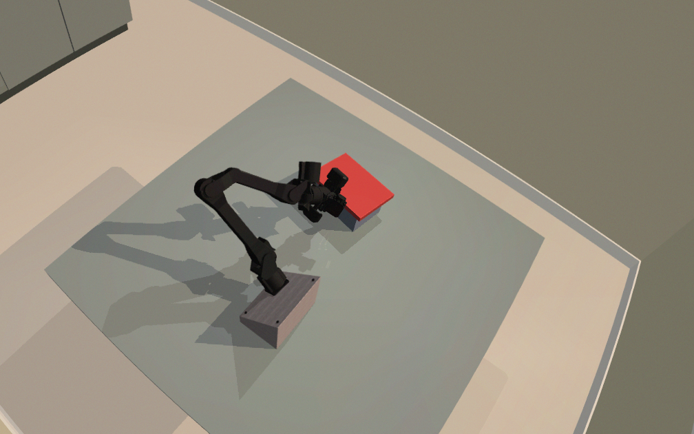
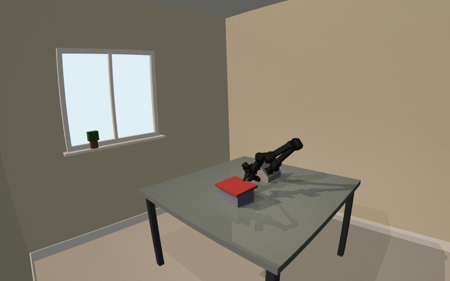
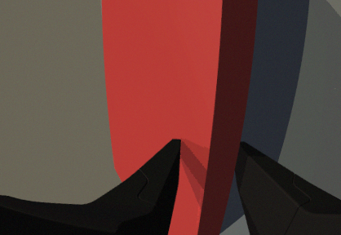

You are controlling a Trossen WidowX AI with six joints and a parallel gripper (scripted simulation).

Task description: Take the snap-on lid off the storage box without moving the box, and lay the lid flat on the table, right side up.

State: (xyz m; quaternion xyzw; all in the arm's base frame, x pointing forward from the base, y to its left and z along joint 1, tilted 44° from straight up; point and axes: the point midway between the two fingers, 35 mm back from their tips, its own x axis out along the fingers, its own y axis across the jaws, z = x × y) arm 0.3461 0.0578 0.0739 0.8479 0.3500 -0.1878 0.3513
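My gripper tip is 80 mm short of the red lid. Round my gripper tip: box 70 mm ahead, 60 mm below.
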